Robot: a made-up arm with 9 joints. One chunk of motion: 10 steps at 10 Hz.
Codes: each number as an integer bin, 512 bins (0 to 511) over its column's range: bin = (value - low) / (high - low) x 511, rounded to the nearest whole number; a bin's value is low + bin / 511 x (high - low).
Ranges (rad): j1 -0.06..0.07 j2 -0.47..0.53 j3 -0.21..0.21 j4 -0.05..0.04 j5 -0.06..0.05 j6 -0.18..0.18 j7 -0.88..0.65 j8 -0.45..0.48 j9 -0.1..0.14
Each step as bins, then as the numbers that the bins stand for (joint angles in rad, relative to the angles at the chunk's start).
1 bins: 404 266 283 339 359 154 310 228 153
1 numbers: 0.0428 0.0505 0.0226 0.0097 0.0173 -0.0715 0.0482 -0.0350 -0.0281
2 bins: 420 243 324 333 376 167 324 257 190
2 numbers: 0.0468 0.0055 0.0563 0.0086 0.0209 -0.0623 0.0901 0.0177 -0.0108
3 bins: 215 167 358 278 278 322 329 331 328
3 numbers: -0.0053 -0.1432 0.0842 -0.0010 -0.0002 0.0468 0.1051 0.1524 0.0541
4 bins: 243 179 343 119 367 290 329 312 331
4 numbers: 0.0018 -0.1197 0.0719 -0.0290 0.0190 0.0243 0.1051 0.1178 0.0555
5 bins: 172 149 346 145 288 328 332 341 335
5 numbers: -0.0162 -0.1784 0.0744 -0.0245 0.0020 0.0511 0.1141 0.1706 0.0573
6 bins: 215 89 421 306 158 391 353 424 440
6 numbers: -0.0053 -0.2958 0.1360 0.0039 -0.0260 0.0955 0.1769 0.3217 0.1067
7 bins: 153 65 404 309 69 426 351 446 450
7 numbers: -0.0211 -0.3428 0.1221 0.0044 -0.0451 0.1201 0.1709 0.3617 0.1114
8 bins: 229 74 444 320 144 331 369 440 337
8 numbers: -0.0017 -0.3252 0.1549 0.0064 -0.0290 0.0532 0.2248 0.3508 0.0583
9 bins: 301 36 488 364 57 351 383 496 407
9 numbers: 0.0166 -0.3995 0.1911 0.0141 -0.0477 0.0673 0.2668 0.4527 0.0912
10 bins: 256 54 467 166 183 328 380 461 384
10 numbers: 0.0051 -0.3643 0.1738 -0.0208 -0.0206 0.0511 0.2578 0.3890 0.0804
